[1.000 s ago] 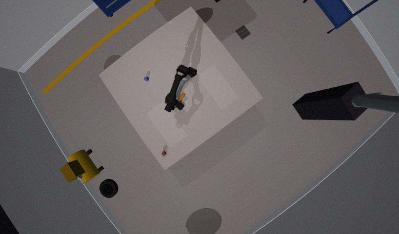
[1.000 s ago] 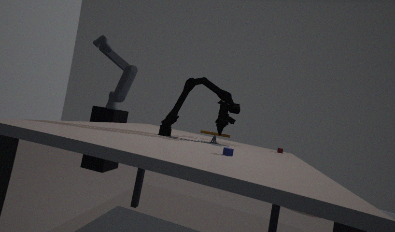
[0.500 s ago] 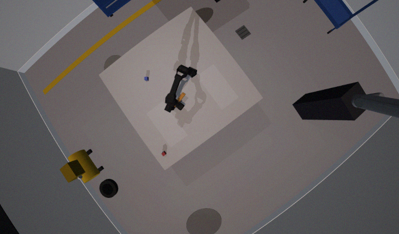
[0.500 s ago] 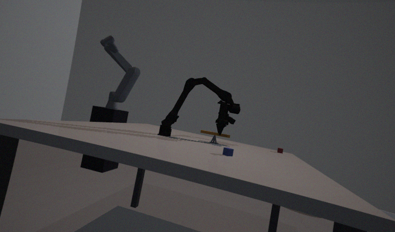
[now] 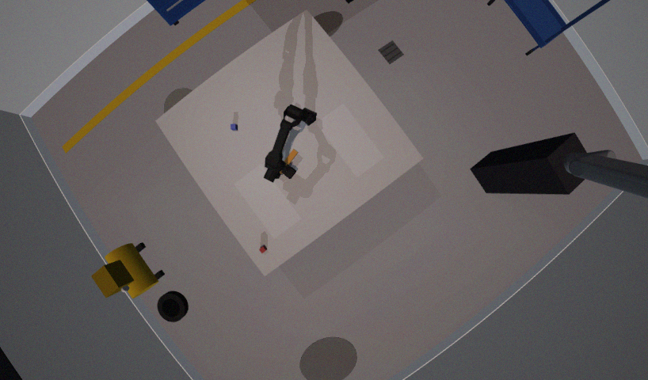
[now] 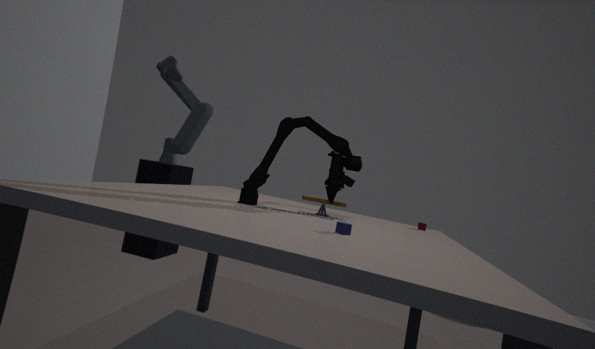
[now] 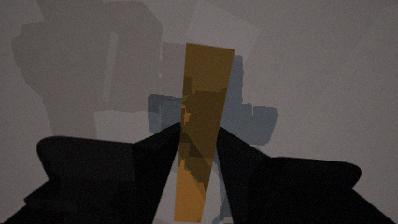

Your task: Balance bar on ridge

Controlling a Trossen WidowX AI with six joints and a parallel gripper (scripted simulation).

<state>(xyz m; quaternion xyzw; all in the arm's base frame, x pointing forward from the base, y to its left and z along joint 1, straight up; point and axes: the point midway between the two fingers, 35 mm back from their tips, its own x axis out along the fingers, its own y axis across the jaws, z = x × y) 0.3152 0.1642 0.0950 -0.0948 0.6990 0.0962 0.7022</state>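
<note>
The orange bar is 30 mm behind my gripper tip and 10 mm to the right of it. The rest, counted from my gripper tip: ridge 30 mm behind, 10 mm to the right, 10 mm below; then blue cube 110 mm ahead, 410 mm to the right, 40 mm below; then red cube 420 mm ahead, 340 mm to the left, 40 mm below.
</note>
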